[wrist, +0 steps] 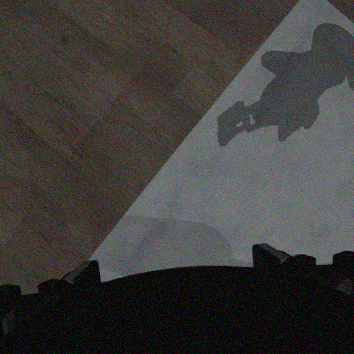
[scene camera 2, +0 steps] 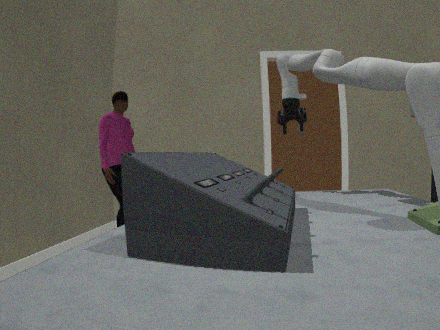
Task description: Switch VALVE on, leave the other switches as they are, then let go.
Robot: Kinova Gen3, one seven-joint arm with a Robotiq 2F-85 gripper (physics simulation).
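Frame: origin at the arm's base, x ahead, y left, z up, level; millimetres.
Seen in the pictures: gripper, fingertip midpoint: (scene camera 2: 292,133).
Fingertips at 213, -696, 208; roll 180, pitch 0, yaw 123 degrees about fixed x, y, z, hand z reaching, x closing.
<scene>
Offsets run from my fingertips to a thing's middle, as dx, dy, dz. Level surfaces: height alone.
A dark grey console @(+298, +529, -189) (scene camera 2: 200,225) with a sloped top stands on the table in the scene view. A row of small framed labels or windows runs across its slope, with a lever @(+269, +727, -140) (scene camera 2: 264,185) sticking up from the panel and several slots beside it. Which switch is VALVE cannot be read. My gripper (scene camera 2: 293,132) (wrist: 176,270) is open and empty, fingers pointing down, high above the table and beyond the console in the scene view. The console does not show in the wrist view.
The light table top @(dz -251) (scene camera 2: 165,300) (wrist: 280,190) shows arm shadows; its edge borders a brown wooden floor (wrist: 90,110) in the wrist view. A green object (scene camera 2: 427,217) lies at the right. A person in pink (scene camera 2: 116,140) stands behind the console, and a brown door (scene camera 2: 315,160) is behind the gripper.
</scene>
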